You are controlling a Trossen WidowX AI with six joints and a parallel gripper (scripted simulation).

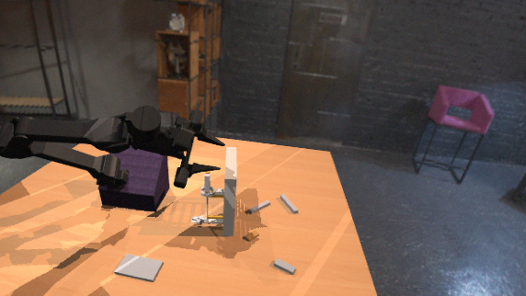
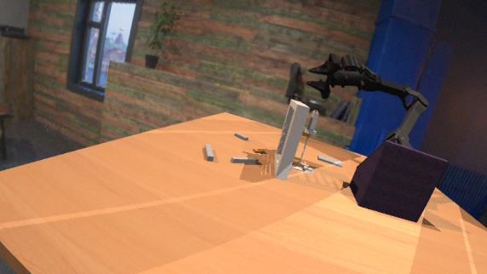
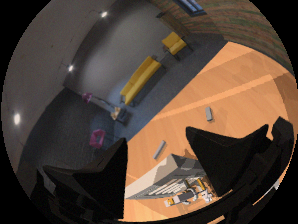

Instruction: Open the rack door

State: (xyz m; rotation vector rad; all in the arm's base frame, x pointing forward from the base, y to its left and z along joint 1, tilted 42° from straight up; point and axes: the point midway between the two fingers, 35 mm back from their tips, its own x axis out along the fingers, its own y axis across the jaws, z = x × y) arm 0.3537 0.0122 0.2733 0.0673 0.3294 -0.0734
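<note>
Right now my gripper tip is 180 mm above the handle, 100 mm to the right of it and 60 mm past it. Round my gripper tip: flat grey plate 310 mm below, 210 mm behind, 100 mm to the right; brown block 310 mm below, 100 mm ahead, 50 mm to the left.
</note>
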